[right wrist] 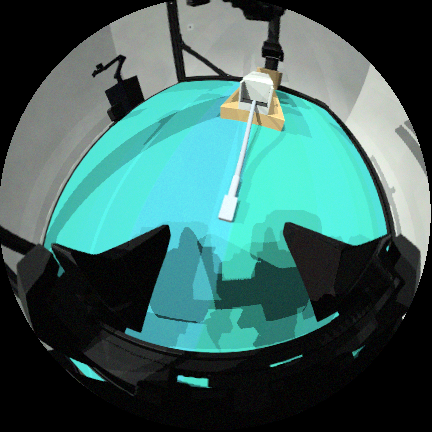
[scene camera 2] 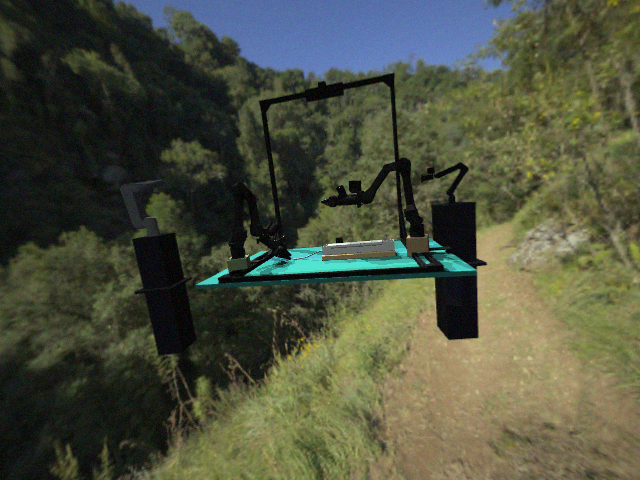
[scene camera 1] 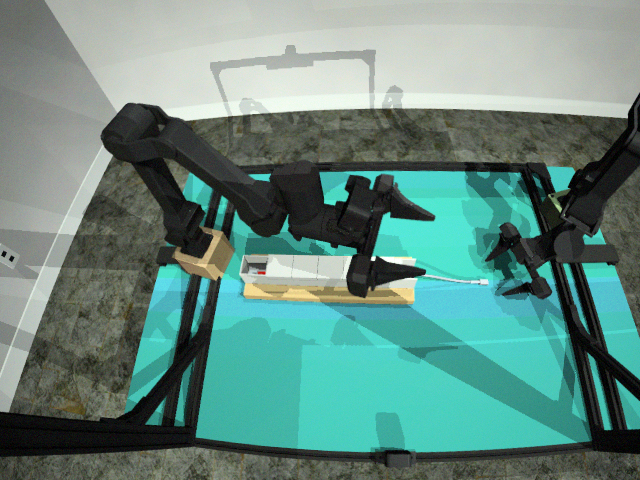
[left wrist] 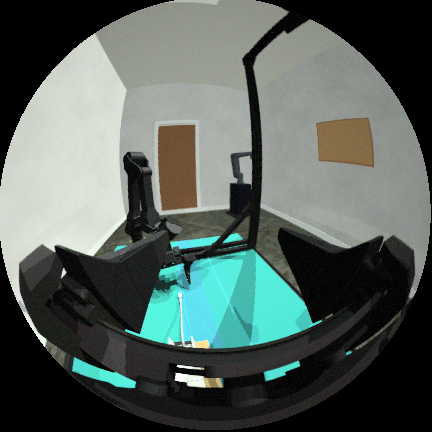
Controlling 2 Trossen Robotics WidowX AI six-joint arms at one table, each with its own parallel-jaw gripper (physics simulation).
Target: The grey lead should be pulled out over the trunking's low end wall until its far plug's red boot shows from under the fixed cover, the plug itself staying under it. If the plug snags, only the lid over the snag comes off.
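Frame: origin at the left arm's base, x back, y right, z up, level; metres.
Seen in the pictures: left gripper, fingertip midpoint: (scene camera 2: 324, 201) (scene camera 1: 430, 244) (left wrist: 224, 235); right gripper, fingertip midpoint: (right wrist: 228, 229) (scene camera 2: 291, 257) (scene camera 1: 493, 277) (left wrist: 177, 287); left arm's base at its link origin: (right wrist: 270, 69) (scene camera 2: 417, 236) (scene camera 1: 196, 244); right arm's base at its link origin: (scene camera 2: 238, 257).
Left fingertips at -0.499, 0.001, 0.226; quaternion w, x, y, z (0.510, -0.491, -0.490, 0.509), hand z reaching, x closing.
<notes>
Offsets run from my left fingertips to a thing's top centre, as dx, dy, dz. "spot": to the spot under its first point. Level surfaces: height alone.
White trunking @(+0.187, -0.036, -0.244) (scene camera 1: 305, 268) (scene camera 2: 356, 246) (right wrist: 257, 90) lies on a tan base (scene camera 1: 330, 295) (right wrist: 237, 114). Seams divide its covers. A small red part @(spot: +0.338, +0.001, -0.285) (scene camera 1: 262, 272) shows in its open left stretch in scene camera 1; which part it is I cannot tell. The pale grey lead @(spot: -0.088, -0.102, -0.299) (scene camera 1: 449, 279) (left wrist: 181, 320) (right wrist: 244, 150) leaves the other end and ends in a pale plug @(-0.174, -0.123, -0.311) (scene camera 1: 483, 282) (left wrist: 180, 295) (right wrist: 228, 207). My left gripper (scene camera 1: 429, 243) (scene camera 2: 324, 201) is open, high above the trunking, hiding its right end in scene camera 1. My right gripper (scene camera 1: 493, 277) (right wrist: 228, 229) is open; the plug lies just beyond its fingertips.
Black frame rails (scene camera 1: 361, 166) border the turquoise table top @(dz -0.320) (scene camera 1: 392, 392). The left arm's tan mount block (scene camera 1: 204, 260) stands left of the trunking in scene camera 1. The right arm's green mount block (scene camera 1: 554, 206) stands at the right. The left forearm (scene camera 1: 222, 170) reaches above the table.
</notes>
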